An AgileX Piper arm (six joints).
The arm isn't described. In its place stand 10 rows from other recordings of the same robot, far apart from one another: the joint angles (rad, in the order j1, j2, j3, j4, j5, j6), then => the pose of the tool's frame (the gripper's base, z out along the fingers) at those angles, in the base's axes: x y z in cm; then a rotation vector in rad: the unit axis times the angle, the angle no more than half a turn.
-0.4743, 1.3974, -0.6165, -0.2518, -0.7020, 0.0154 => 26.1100, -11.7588, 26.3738, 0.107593, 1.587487, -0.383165
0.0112, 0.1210, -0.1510, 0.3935, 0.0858, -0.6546 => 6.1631, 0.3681, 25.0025, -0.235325, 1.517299, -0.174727
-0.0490, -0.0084, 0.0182, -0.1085, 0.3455, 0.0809 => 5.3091, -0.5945, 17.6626, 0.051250, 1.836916, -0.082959
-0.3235, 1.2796, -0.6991, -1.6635, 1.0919, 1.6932 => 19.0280, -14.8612, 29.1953, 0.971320, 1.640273, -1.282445
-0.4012, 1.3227, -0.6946, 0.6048, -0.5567, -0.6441 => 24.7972, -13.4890, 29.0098, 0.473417, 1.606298, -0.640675
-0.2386, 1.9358, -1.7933, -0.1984, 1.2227, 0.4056 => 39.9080, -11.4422, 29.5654, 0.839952, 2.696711, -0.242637
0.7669, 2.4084, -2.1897, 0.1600, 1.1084, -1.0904 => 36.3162, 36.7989, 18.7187, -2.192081, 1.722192, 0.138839
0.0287, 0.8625, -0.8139, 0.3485, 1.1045, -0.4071 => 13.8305, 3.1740, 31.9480, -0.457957, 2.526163, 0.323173
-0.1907, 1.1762, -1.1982, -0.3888, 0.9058, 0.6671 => 22.7542, -7.1573, 38.7976, 0.832477, 2.142265, -0.235173
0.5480, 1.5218, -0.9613, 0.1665, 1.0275, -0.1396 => 21.9300, 14.8976, 22.2406, -0.923530, 2.952167, 0.242692
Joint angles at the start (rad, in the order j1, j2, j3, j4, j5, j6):
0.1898, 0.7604, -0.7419, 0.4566, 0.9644, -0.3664
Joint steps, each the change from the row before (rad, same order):
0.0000, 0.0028, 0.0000, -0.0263, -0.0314, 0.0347
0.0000, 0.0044, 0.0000, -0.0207, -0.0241, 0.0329
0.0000, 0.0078, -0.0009, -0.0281, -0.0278, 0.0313
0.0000, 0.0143, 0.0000, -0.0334, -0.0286, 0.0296
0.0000, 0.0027, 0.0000, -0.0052, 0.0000, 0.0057
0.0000, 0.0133, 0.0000, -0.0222, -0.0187, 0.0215
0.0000, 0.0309, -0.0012, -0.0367, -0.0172, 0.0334
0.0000, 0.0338, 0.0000, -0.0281, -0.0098, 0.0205
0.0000, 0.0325, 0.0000, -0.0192, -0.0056, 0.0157
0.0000, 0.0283, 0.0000, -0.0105, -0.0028, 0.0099
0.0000, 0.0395, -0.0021, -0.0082, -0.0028, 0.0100
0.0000, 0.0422, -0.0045, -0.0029, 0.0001, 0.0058
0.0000, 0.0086, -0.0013, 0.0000, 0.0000, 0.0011
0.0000, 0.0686, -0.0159, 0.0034, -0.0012, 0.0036
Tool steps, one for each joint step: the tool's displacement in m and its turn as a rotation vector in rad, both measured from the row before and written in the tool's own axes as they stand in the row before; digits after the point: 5 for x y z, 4 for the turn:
-0.00215, -0.00307, 0.00053, 0.0306, -0.0196, 0.0203
-0.00182, -0.00248, 0.00092, 0.0229, -0.0136, 0.0218
-0.00243, -0.00318, 0.00151, 0.0286, -0.0140, 0.0158
-0.00253, -0.00389, 0.00321, 0.0317, -0.0076, 0.0119
-0.00002, -0.00051, 0.00062, 0.0038, 0.0035, 0.0030
-0.00182, -0.00266, 0.00307, 0.0203, -0.0017, 0.0100
-0.00233, -0.00440, 0.00703, 0.0302, 0.0173, 0.0150
-0.00154, -0.00364, 0.00805, 0.0224, 0.0269, 0.0077
-0.00120, -0.00275, 0.00780, 0.0153, 0.0285, 0.0081
-0.00092, -0.00186, 0.00682, 0.0086, 0.0262, 0.0072
-0.00171, -0.00201, 0.00917, 0.0073, 0.0349, 0.0102
-0.00215, -0.00159, 0.00943, 0.0033, 0.0376, 0.0096
-0.00057, -0.00026, 0.00185, 0.0003, 0.0072, 0.0022
-0.00573, -0.00175, 0.01401, -0.0002, 0.0506, 0.0141

